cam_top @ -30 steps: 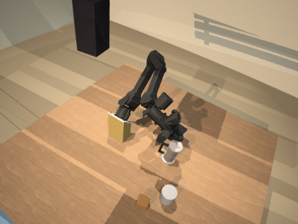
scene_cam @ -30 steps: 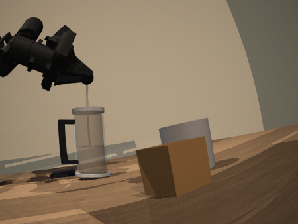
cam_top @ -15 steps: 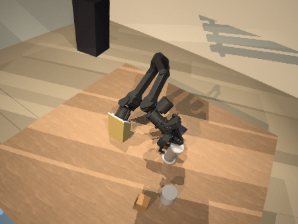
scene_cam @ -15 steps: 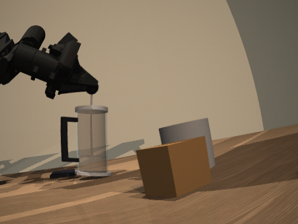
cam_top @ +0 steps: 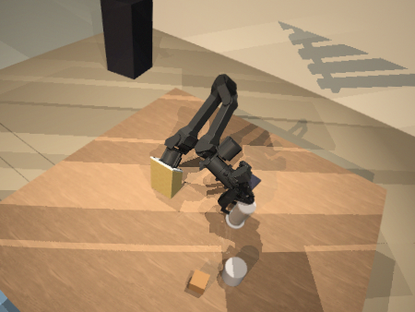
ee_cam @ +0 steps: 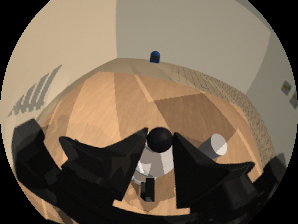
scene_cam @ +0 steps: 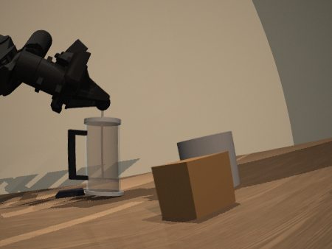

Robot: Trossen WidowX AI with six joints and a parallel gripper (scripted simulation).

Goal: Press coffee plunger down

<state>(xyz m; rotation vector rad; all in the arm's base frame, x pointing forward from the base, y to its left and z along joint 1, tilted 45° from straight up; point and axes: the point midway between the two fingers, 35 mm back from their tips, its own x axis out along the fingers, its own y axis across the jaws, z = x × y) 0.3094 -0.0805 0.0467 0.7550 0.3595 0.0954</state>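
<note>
My gripper tip is 4 cm past the glass coffee press and 8 cm above it. From my gripper tip the other things lie so: grey cylinder cup 4 cm ahead, 20 cm to the right, 14 cm below.
</note>
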